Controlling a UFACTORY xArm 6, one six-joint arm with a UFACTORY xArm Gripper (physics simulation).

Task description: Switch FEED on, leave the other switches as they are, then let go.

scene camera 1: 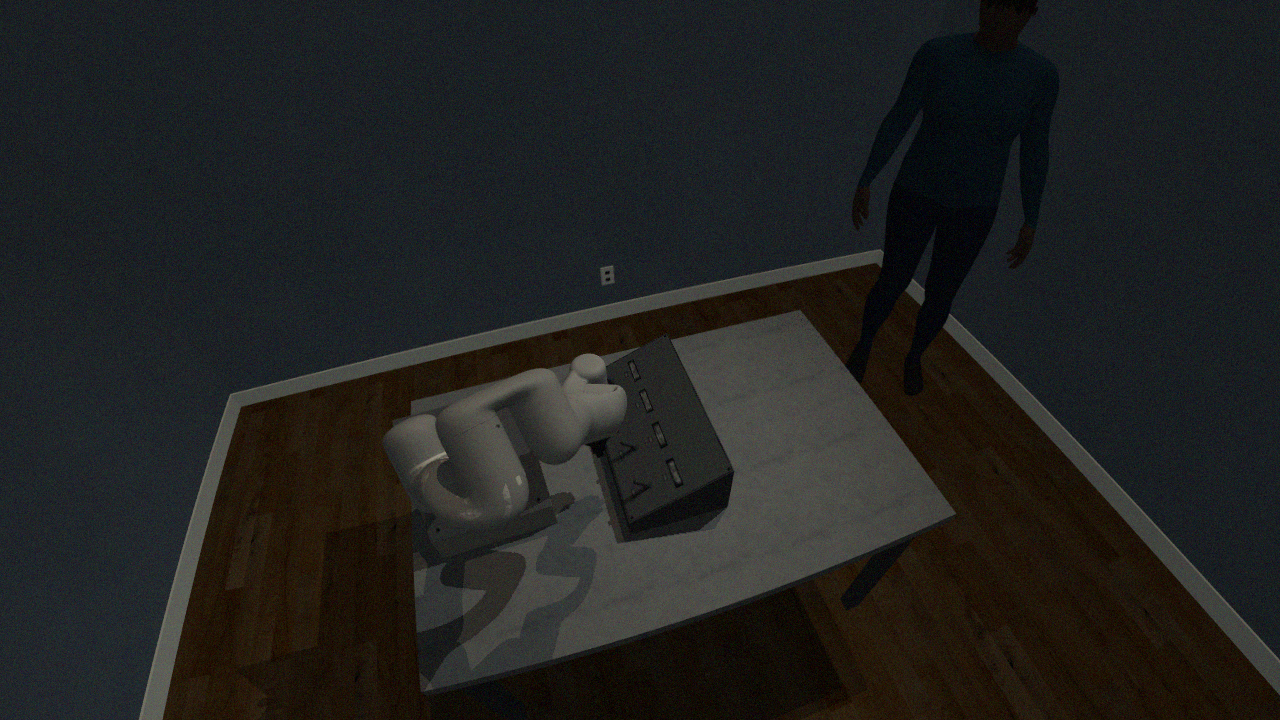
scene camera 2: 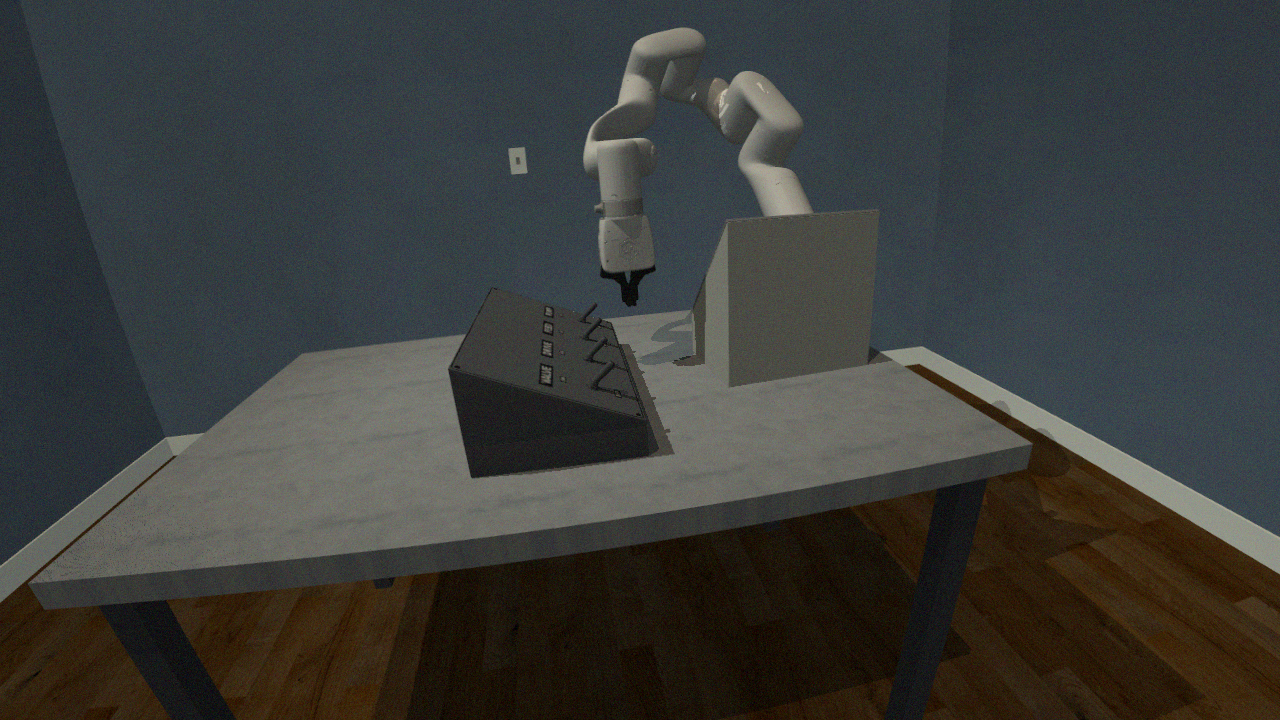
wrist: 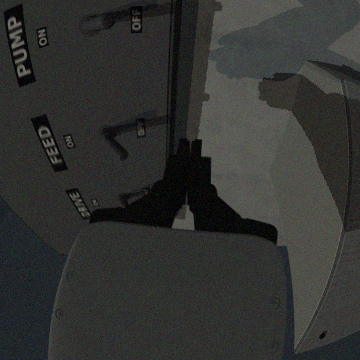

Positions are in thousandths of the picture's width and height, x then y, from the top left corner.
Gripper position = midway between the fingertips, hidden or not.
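Observation:
My gripper is there (scene camera 2: 493, 423), visible to me, and it appears again in the wrist view (wrist: 529, 426). I can also see a dark sloped switch panel (wrist: 201, 240).

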